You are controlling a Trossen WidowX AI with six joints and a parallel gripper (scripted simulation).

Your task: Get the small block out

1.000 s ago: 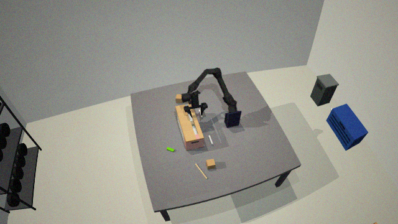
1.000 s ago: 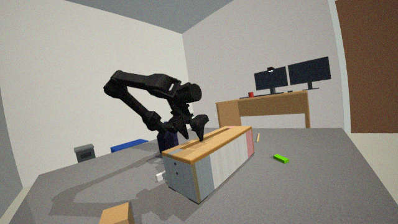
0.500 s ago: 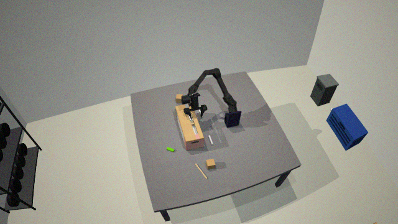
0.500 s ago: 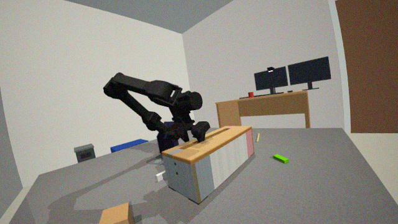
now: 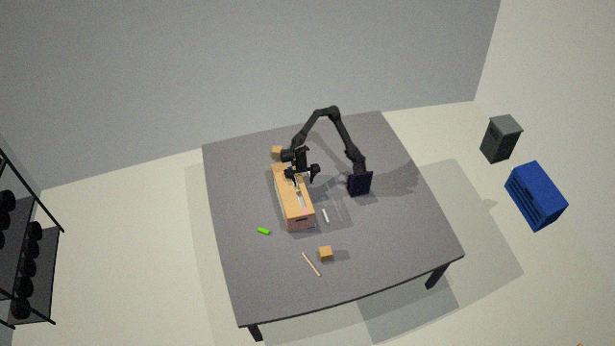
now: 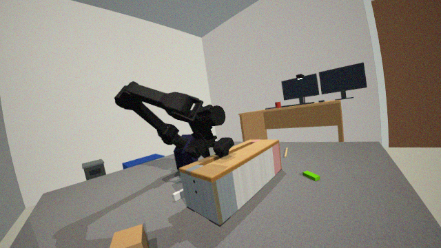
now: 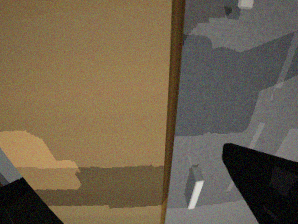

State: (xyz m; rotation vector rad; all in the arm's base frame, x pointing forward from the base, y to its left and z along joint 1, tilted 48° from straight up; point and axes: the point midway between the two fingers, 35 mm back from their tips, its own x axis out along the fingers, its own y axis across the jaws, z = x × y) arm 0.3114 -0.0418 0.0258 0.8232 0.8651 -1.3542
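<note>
Right now my gripper tip is 40 mm short of the small tan block and 30 mm to the right of it. Round my gripper tip: long box 30 mm ahead, 40 mm to the left, 30 mm below; wooden stick 70 mm ahead, 450 mm to the left, 80 mm below.
</note>
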